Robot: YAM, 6 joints.
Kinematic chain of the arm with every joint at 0, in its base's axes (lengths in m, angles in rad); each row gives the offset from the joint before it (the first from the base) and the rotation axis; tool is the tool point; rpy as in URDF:
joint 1: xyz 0 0 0.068 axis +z
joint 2: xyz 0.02 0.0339 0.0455 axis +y
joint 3: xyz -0.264 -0.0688 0 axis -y
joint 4: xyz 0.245 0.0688 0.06 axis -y
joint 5: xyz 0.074 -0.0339 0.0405 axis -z
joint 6: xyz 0.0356 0 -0.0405 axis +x
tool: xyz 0 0 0 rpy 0 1.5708 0
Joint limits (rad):
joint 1: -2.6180..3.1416
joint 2: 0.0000..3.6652
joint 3: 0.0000..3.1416
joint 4: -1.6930..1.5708
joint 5: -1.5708..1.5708
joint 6: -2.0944..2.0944
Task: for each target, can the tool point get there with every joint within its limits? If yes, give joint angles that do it. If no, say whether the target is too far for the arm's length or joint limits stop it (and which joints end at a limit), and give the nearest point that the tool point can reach.
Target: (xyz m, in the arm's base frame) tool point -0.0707 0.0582 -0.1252
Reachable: yes | joints 2.7006 3.3474 1.1304 -1.4058 0.6839 -0.1471
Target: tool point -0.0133 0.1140 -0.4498
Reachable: no: joint limits stop it (at a limit: joint 2) | nearest point -0.0164 0.1404 -0.3641 | short by 0.090 m
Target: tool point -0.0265 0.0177 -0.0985
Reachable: yes | joints 0.9906 3.2210 0.3960 0.3820 -1.1112 1.4948
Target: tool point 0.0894 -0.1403 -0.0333
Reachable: yes | joints -0.7957 2.5118 0.2568 1.1531 1.2988 -1.6109
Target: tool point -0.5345 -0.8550 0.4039
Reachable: no: too far | nearest point -0.3289 -0.5261 0.2899 | short by 0.404 m
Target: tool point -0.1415 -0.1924 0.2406
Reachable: yes | joints -2.1385 1.0965 0.4709 0.5034 0.4614 -0.1379
